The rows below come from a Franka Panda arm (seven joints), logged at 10 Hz.
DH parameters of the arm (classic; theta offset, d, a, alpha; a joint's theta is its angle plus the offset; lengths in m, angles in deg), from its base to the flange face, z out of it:
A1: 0 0.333 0 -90
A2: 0 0 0 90
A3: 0 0.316 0.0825 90
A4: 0 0 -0.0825 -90
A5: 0 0.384 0 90
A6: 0 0 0.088 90
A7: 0 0.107 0 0
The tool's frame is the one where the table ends.
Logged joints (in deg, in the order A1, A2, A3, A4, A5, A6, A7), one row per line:
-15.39 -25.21 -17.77 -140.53 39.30 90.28 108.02
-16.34 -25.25 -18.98 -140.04 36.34 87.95 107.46
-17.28 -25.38 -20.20 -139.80 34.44 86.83 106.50
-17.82 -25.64 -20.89 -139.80 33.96 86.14 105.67
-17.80 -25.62 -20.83 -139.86 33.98 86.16 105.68
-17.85 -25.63 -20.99 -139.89 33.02 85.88 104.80
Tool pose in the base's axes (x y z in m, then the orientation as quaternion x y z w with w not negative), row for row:
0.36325 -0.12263 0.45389 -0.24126 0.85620 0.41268 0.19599
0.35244 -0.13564 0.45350 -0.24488 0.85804 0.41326 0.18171
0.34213 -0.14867 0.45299 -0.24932 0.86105 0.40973 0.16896
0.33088 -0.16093 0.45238 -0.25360 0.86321 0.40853 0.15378
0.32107 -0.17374 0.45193 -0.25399 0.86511 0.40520 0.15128
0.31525 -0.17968 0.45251 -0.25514 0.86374 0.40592 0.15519
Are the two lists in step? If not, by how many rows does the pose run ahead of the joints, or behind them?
The pose runs 2 rows behind the joints: the pose in row i belongs to the joints in row i - 2.
